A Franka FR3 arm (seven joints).
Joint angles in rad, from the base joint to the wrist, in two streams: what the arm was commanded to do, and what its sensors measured. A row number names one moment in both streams.
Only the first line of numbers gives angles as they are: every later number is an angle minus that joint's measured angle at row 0.
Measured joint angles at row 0:
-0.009 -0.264 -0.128 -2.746 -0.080 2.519 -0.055
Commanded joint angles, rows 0 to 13:
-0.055 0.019 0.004 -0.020 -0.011 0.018 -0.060
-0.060 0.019 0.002 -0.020 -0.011 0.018 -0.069
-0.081 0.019 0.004 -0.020 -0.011 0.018 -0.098
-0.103 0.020 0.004 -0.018 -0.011 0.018 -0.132
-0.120 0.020 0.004 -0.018 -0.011 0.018 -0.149
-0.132 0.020 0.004 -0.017 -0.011 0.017 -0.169
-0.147 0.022 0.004 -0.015 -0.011 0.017 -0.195
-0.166 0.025 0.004 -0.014 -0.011 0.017 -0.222
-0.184 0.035 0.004 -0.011 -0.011 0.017 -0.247
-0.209 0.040 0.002 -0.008 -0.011 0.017 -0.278
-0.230 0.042 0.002 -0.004 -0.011 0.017 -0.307
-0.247 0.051 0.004 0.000 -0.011 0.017 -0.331
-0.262 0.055 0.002 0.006 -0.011 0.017 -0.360
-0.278 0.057 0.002 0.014 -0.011 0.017 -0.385
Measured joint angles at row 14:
-0.208 0.004 -0.001 0.003 0.000 0.000 -0.301
